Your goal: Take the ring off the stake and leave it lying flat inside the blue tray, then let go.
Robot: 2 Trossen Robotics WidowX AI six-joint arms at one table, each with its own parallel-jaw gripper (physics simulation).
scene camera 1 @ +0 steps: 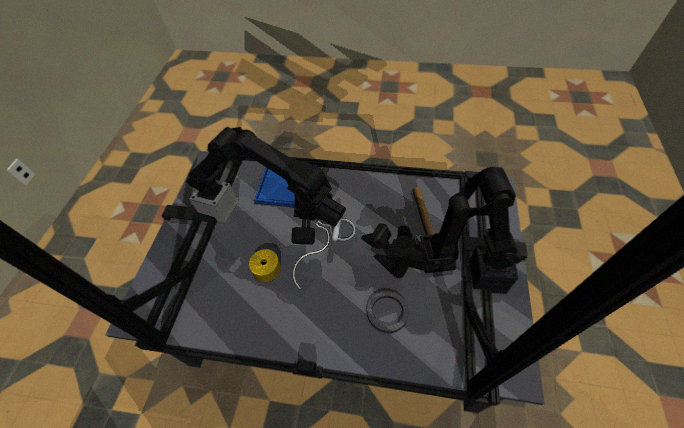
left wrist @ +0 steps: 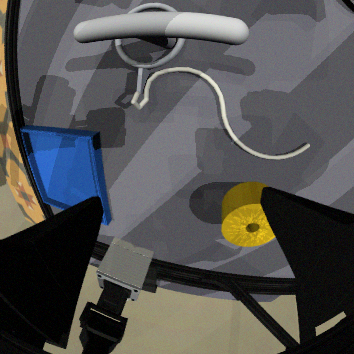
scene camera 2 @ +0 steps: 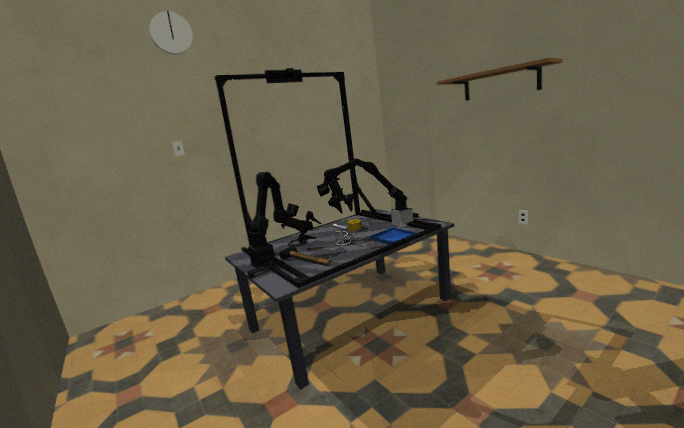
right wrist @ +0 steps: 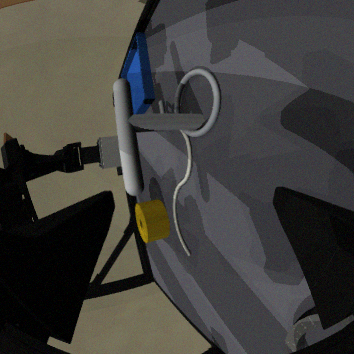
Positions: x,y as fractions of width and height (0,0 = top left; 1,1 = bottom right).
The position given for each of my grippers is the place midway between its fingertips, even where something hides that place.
My right gripper (right wrist: 0.55,0.56) is open, with nothing in its grasp. The table carries a yellow spool (left wrist: 0.69,0.63). Further things: my left gripper (left wrist: 0.52,0.57), a blue tray (scene camera 1: 0.40,0.45) and a stake (left wrist: 0.46,0.09).
The yellow spool shows as well in the right wrist view (right wrist: 0.43,0.61). My left gripper is seen too in the right wrist view (right wrist: 0.23,0.52). The blue tray is seen too in the left wrist view (left wrist: 0.19,0.46) and in the right wrist view (right wrist: 0.39,0.20).
